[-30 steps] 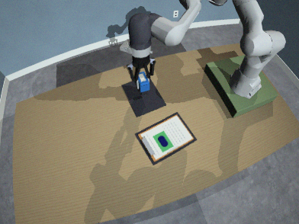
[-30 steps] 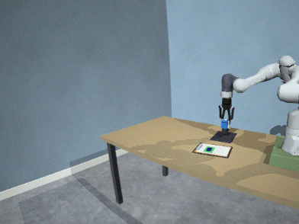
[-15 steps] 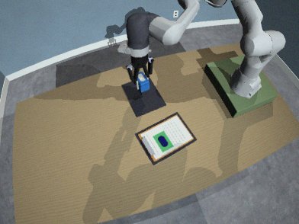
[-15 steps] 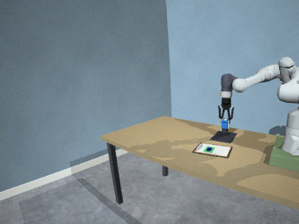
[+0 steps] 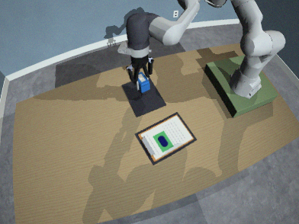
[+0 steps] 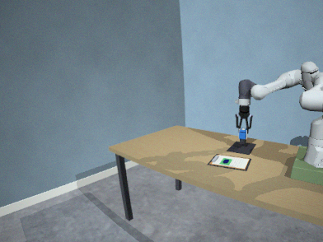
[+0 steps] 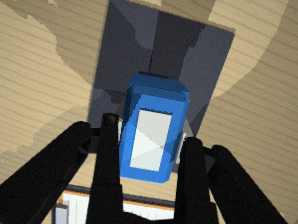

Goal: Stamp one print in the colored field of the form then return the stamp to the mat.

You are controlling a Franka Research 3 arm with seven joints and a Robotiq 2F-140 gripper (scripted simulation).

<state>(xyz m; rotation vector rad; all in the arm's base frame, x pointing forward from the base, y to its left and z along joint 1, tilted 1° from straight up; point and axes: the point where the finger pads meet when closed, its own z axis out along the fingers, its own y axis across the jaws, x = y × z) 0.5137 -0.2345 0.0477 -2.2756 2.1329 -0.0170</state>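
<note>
My gripper is now 110 mm above the mat. From my hand the other things lie so: blue stamp: 20 mm below; then form: 280 mm to the left, 110 mm below, 20 mm ahead.
</note>
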